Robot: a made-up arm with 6 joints.
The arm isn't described. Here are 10 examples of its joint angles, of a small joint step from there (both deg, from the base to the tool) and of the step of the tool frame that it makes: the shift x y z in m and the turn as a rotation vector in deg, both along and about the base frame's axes.
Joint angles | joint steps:
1: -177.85 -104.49 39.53 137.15 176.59 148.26 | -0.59 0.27 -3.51 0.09 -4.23 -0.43
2: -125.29 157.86 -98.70 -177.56 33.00 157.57 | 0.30 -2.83 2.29 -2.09 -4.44 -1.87
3: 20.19 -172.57 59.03 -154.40 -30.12 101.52 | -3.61 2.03 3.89 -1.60 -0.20 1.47
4: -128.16 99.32 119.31 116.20 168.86 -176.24 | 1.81 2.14 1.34 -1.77 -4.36 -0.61
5: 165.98 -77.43 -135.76 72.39 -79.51 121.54 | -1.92 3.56 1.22 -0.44 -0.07 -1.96
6: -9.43 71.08 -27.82 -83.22 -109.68 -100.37 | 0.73 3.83 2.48 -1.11 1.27 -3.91
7: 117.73 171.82 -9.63 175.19 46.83 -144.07 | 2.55 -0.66 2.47 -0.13 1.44 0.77
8: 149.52 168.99 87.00 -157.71 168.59 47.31 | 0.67 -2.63 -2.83 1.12 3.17 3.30
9: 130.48 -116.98 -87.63 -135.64 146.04 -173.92 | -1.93 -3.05 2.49 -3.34 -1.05 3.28
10: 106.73 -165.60 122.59 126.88 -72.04 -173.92 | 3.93 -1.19 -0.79 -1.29 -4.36 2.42
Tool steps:
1: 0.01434 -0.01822 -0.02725 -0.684 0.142 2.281
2: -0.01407 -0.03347 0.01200 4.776 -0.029 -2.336
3: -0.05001 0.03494 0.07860 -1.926 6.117 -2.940
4: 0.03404 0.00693 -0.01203 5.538 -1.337 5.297
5: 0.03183 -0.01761 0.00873 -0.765 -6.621 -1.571
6: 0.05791 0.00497 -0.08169 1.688 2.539 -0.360
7: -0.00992 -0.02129 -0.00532 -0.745 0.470 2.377
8: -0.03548 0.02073 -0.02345 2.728 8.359 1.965
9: -0.02561 0.01141 -0.02634 1.227 0.158 4.427
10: 0.03620 0.02068 -0.02544 -0.055 4.162 6.874
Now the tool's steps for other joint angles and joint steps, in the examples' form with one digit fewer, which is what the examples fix.
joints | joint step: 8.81 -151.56 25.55 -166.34 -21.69 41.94 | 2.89 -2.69 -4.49 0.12 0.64 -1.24
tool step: 0.0846 -0.0311 -0.0920 2.37 -7.61 3.32
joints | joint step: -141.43 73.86 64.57 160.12 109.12 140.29 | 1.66 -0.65 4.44 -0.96 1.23 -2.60
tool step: 0.0438 -0.0064 -0.0219 2.28 -0.43 0.53
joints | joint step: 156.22 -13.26 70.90 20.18 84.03 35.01 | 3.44 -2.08 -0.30 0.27 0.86 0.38
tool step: 0.0263 -0.0398 0.0176 0.28 1.44 3.56
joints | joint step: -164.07 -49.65 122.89 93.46 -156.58 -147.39 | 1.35 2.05 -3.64 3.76 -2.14 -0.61
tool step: -0.0088 -0.0076 0.0245 -4.89 -0.25 0.64
